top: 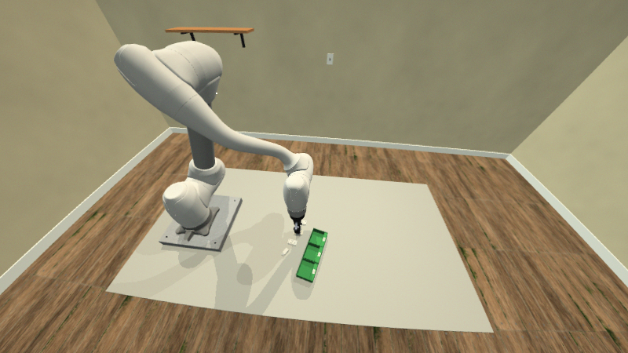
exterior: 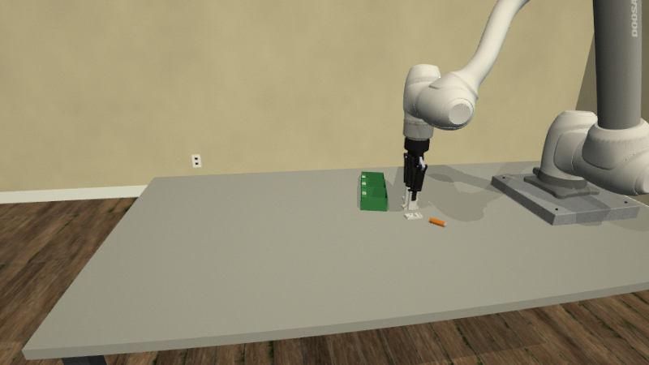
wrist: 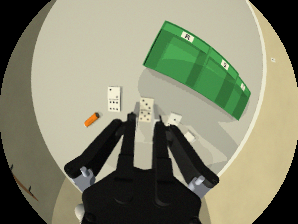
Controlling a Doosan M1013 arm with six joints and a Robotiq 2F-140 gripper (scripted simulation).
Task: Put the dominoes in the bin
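Now: hand 12 cm to the right of the orange cylinder, 4 cm past it and 3 cm above it. From my hand the other things lie so: white block 11 cm to the right, 6 cm behind, 3 cm below; then white domino 3 cm below.
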